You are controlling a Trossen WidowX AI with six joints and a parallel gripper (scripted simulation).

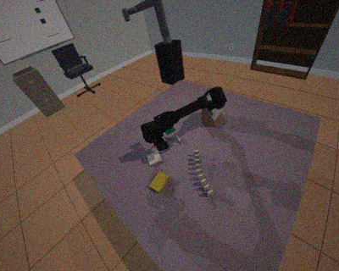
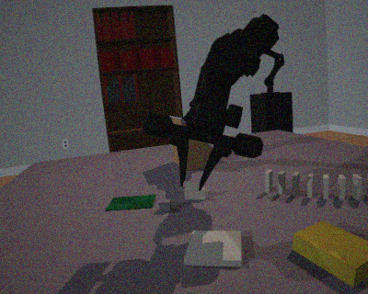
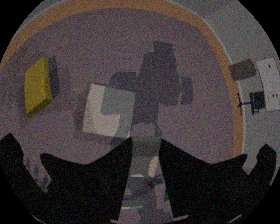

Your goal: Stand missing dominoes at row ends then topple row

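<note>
My gripper tip is now 4 cm short of the flat white tile, 2 cm to the right of it and 9 cm above it. Also, from my gripper tip: flat green tile: 21 cm behind, 9 cm to the right, 9 cm below; yellow block: 14 cm ahead, 17 cm to the left, 8 cm below; small grey piece: 14 cm behind, 2 cm to the right, 8 cm below.
</note>
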